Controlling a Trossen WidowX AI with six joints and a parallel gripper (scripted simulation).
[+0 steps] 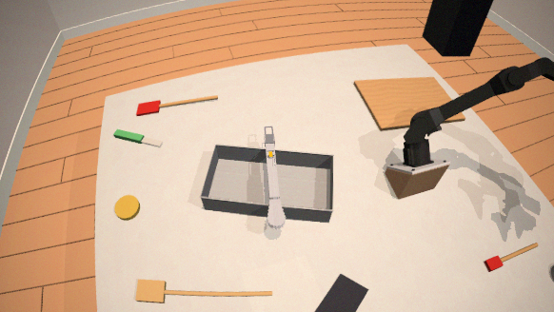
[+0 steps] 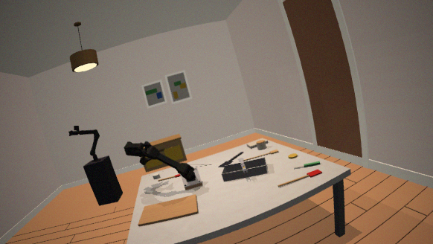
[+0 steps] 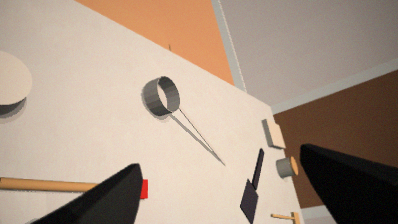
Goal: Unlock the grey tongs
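My gripper tip is now 63 cm short of the yellow lock piece, 39 cm to the left of it and 18 cm above it. From my gripper tip the other things lie so: grey roasting tin (64 cm ahead, 34 cm to the right, 22 cm below); black slab (61 cm ahead, 24 cm below, 4 cm to the left); wooden board (59 cm to the right, 24 cm below, 9 cm ahead).
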